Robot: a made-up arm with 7 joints.
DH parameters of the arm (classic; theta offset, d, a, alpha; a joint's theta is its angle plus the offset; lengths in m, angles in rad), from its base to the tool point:
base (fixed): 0.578 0 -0.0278 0
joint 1: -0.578 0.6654 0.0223 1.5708
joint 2: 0 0.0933 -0.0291 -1.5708
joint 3: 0 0.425 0.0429 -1.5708
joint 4: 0 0.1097 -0.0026 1.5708
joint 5: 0 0.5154 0.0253 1.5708
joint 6: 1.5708 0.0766 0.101 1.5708
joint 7: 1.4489 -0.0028 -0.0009 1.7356
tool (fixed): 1.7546 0.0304 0 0
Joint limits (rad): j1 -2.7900..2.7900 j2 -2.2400..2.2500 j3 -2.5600..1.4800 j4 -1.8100..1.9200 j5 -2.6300..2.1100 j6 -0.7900..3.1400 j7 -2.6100..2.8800
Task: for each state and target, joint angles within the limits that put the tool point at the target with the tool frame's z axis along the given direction. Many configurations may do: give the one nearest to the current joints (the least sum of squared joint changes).
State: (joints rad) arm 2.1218 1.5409 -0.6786 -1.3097 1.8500 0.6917 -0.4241
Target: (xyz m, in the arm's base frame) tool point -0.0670 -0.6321 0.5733 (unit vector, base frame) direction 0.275 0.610 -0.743
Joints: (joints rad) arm 1.9885 1.0787 -0.8137 -1.6239 1.7281 1.2957 -0.8995
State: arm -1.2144 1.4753 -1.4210 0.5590 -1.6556 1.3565 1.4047
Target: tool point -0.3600 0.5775 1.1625 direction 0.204 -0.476 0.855
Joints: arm -2.0038 1.2372 -1.3414 1.3099 -2.3474 1.5821 0.8940
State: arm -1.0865 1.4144 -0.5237 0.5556 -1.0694 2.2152 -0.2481
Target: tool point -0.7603 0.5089 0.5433 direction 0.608 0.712 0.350
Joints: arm -0.7632 1.9824 -0.7194 0.6261 -0.9961 1.7012 -0.1933
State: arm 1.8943 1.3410 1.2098 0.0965 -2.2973 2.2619 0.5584
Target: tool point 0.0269 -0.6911 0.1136 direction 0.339 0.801 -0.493
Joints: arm 1.6249 1.9711 1.4800 0.1719 -2.0488 2.2499 0.8338
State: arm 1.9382 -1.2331 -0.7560 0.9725 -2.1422 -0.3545 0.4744
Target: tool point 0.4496 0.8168 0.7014 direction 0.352 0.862 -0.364
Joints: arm 1.6370 -0.8195 -0.9061 1.4397 -2.2559 -0.0082 0.5975
